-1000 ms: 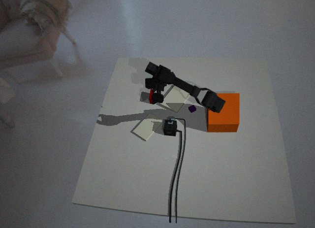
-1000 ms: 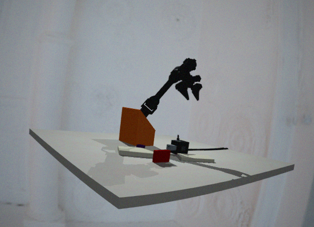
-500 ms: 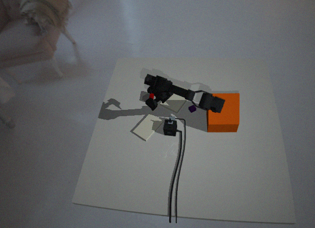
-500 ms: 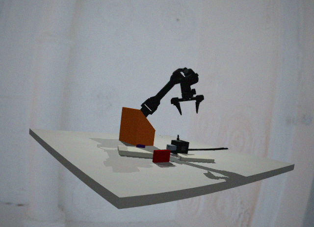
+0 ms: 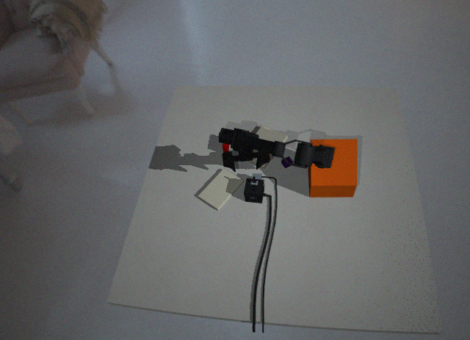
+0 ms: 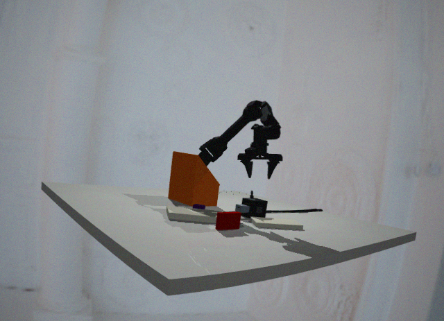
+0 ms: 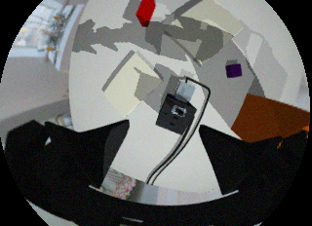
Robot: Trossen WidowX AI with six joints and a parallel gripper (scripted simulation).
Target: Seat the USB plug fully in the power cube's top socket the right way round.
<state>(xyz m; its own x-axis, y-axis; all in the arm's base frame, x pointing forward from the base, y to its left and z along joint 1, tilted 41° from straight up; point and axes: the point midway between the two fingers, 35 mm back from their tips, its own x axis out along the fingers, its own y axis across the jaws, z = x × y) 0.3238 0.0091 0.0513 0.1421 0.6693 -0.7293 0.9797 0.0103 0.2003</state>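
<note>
Right now the grey USB plug is 80 mm below my gripper tip and 30 mm behind it. The rest, counted from my gripper tip: purple piece (180 mm behind, 160 mm below, 140 mm to the right); then red block (270 mm to the right, 140 mm below, 110 mm ahead).
</note>
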